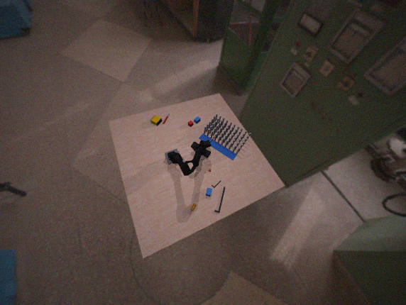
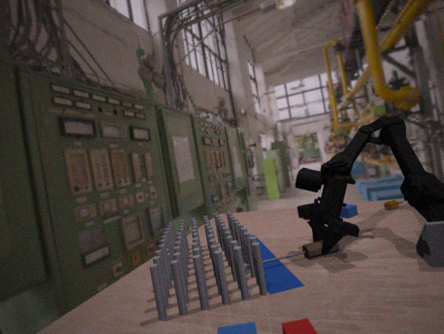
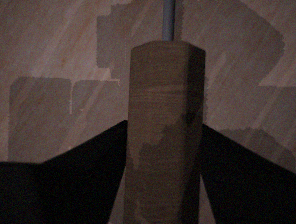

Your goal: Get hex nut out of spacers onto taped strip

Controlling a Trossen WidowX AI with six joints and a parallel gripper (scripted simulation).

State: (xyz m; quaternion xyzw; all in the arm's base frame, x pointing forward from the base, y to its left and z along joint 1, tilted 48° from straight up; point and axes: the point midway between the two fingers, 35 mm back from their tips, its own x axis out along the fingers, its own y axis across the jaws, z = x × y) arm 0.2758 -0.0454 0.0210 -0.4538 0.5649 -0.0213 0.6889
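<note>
Right now the red cube is 340 mm to the left of my gripper tip, 30 mm ahead of it and 10 mm above it. From my gripper tip the other things lie so: yellow scraper (440 mm to the right, 300 mm behind, 10 mm above); then yellow block (510 mm to the left, 280 mm behind, 10 mm above); then blue taped strip (170 mm ahead, 10 mm below).
</note>
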